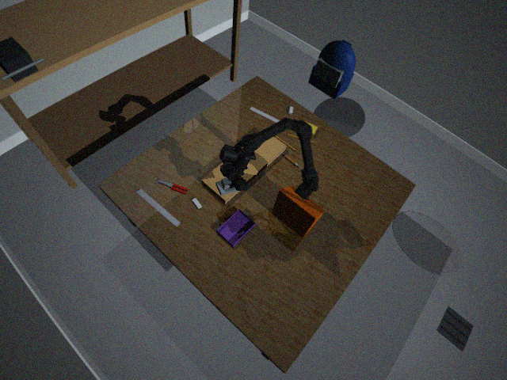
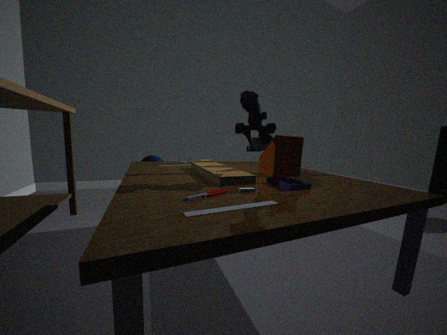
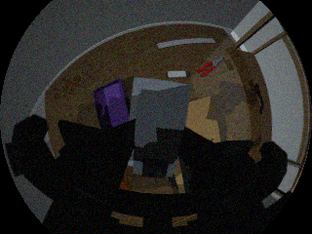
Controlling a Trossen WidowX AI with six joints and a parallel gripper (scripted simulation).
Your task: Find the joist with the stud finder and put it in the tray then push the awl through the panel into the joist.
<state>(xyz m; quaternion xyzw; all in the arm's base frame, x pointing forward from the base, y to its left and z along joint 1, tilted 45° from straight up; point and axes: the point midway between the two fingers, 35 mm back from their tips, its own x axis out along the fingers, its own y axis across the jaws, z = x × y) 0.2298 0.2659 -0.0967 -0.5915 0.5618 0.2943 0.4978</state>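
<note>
The purple tray lies 170 mm below my gripper tip, 150 mm behind it and 60 mm to the left of it. From my gripper tip the other things lie so: awl 470 mm to the right, 170 mm below, 40 mm behind; stud finder 20 mm to the right, 20 mm above, 10 mm behind; yellow block 720 mm to the right, 160 mm below, 100 mm ahead.
</note>
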